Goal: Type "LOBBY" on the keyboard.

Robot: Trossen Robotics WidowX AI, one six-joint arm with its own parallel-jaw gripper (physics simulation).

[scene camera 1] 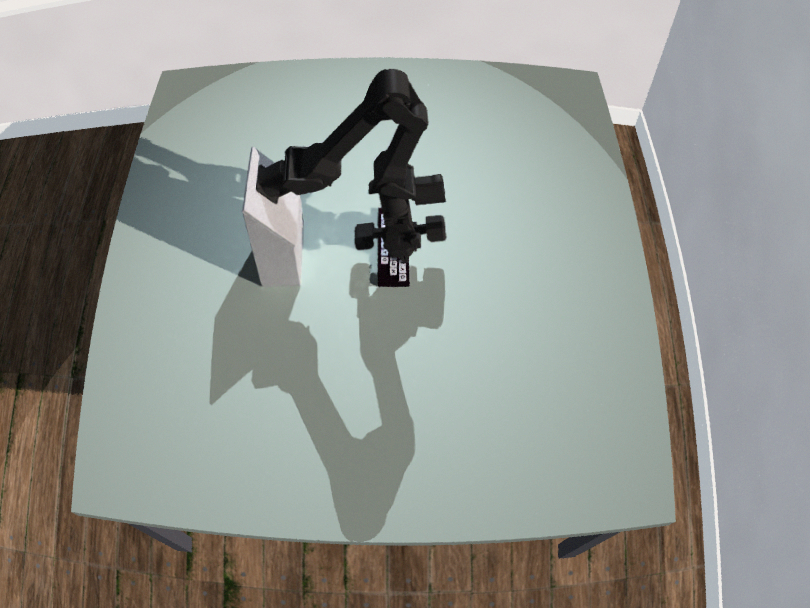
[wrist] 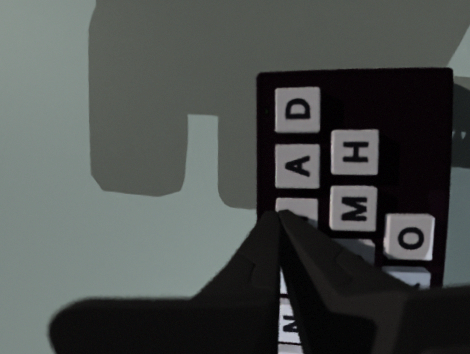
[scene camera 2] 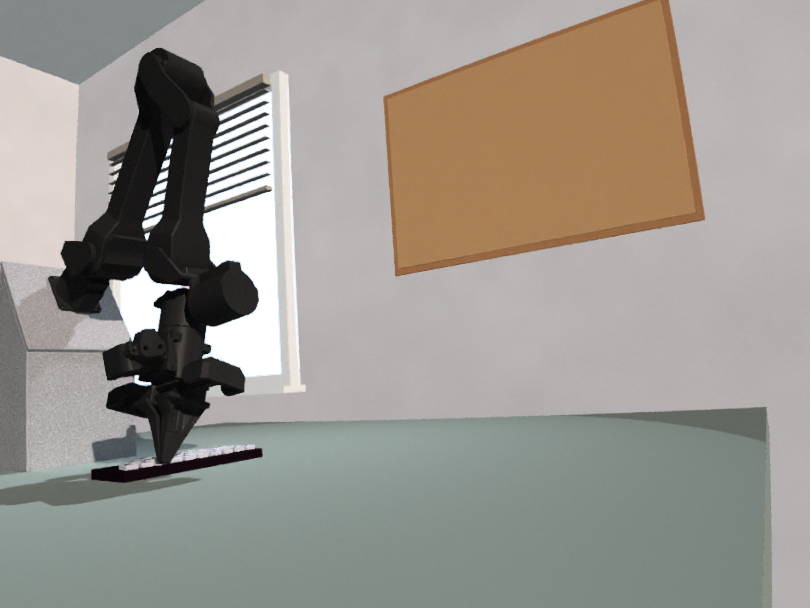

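Pixels of known places: gripper, fingertip midpoint: (scene camera 1: pixel 405 262) (wrist: pixel 276 222) (scene camera 2: pixel 163 463); arm's base at its link origin: (scene camera 1: pixel 267 184) (scene camera 2: pixel 74 295).
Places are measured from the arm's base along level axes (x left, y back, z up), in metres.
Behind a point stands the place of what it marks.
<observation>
The dark keyboard (scene camera 1: pixel 393 284) @[z -0.234, x -0.106, y -0.247 m] (scene camera 2: pixel 209 462) @[z -0.239, x 0.002, y -0.285 m] (wrist: pixel 410 107) @[z -0.233, x -0.092, y -0.229 m] with white letter keys lies on the table. In the wrist view, the D key (wrist: pixel 298 110) @[z -0.228, x -0.093, y -0.266 m], A key (wrist: pixel 298 166) @[z -0.228, x -0.074, y -0.267 m], H key (wrist: pixel 355 152) @[z -0.228, x -0.078, y -0.248 m], M key (wrist: pixel 353 208) @[z -0.228, x -0.060, y -0.249 m] and O key (wrist: pixel 410 237) @[z -0.228, x -0.050, y -0.231 m] show. My gripper (scene camera 2: pixel 166 460) @[z -0.231, x -0.055, y -0.275 m] (wrist: pixel 276 222) @[z -0.231, x -0.055, y -0.275 m] is shut and empty, pointing down. Its tips are at the partly covered key (wrist: pixel 300 206) @[z -0.232, x -0.060, y -0.266 m] next to A, low against it; its letter is hidden. The fingers cover other keys; part of an N key (wrist: pixel 289 320) @[z -0.228, x -0.020, y -0.271 m] shows. L and B cannot be read.
A pale angular pedestal (scene camera 1: pixel 278 255) @[z -0.119, x -0.093, y -0.015 m] (scene camera 2: pixel 71 405) @[z -0.163, x -0.034, y -0.052 m] stands beside the keyboard and carries the arm's base. The green table (scene camera 1: pixel 523 392) @[z -0.244, x -0.361, y -0.496 m] (scene camera 2: pixel 490 510) @[z -0.244, x -0.121, y -0.687 m] extends around both. A framed brown board (scene camera 2: pixel 543 143) hangs on the wall behind.
</observation>
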